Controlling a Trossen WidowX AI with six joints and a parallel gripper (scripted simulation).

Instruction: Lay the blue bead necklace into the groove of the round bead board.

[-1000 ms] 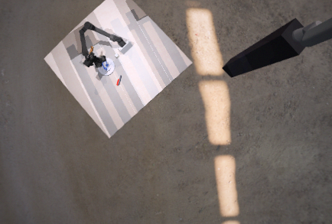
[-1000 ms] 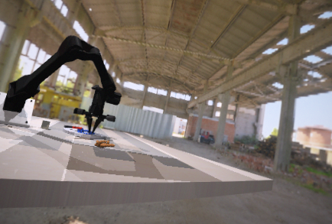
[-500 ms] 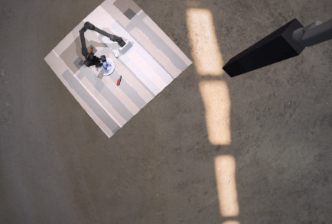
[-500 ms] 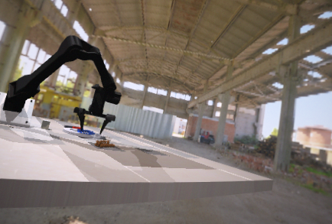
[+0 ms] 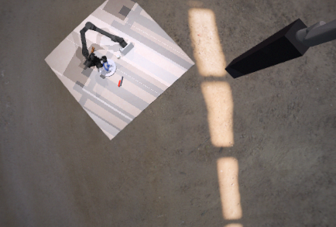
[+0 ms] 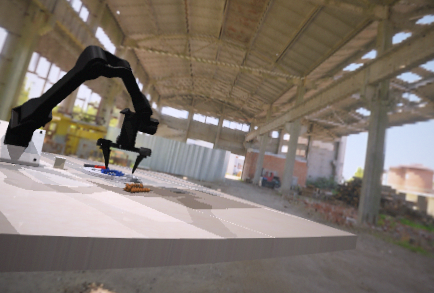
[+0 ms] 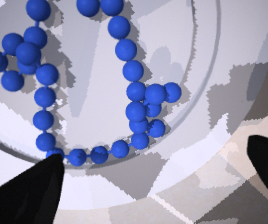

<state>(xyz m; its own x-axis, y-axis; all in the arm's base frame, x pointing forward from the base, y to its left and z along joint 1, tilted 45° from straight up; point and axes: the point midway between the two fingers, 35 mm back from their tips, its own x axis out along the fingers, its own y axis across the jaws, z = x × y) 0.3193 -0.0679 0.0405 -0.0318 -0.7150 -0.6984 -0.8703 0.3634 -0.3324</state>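
The round white bead board is 70 mm to the left of my gripper tip and 20 mm below it. The rest, counted from my gripper tip: small white block 180 mm behind, 80 mm to the left, 10 mm below; then red pen-like object 300 mm to the left, 20 mm below, 10 mm ahead.
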